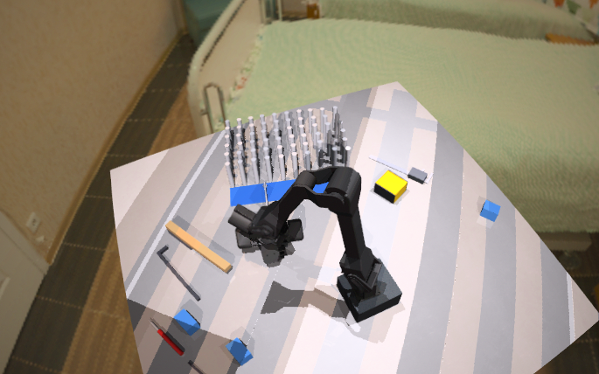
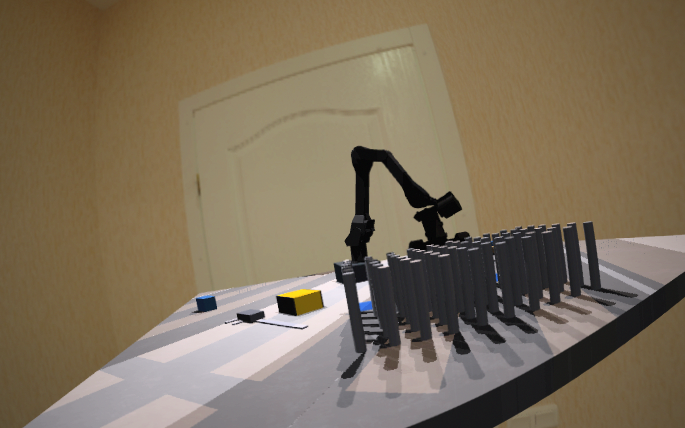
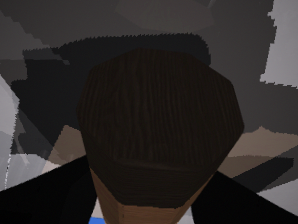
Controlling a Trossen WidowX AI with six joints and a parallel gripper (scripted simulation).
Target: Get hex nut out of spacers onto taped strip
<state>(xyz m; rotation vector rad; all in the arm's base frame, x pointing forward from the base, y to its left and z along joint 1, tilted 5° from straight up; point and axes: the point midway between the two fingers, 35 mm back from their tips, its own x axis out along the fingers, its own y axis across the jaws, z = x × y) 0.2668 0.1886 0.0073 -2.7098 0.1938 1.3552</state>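
The brown-handled tool lies 10 cm ahead of my gripper tip and 2 cm to the right of it. The rest, counted from my gripper tip: blue taped strip 16 cm ahead, 11 cm to the right, 1 cm below; then hex nut 20 cm ahead, 3 cm to the right, 1 cm below; then red-handled tool 22 cm behind, 39 cm to the left, 1 cm below.
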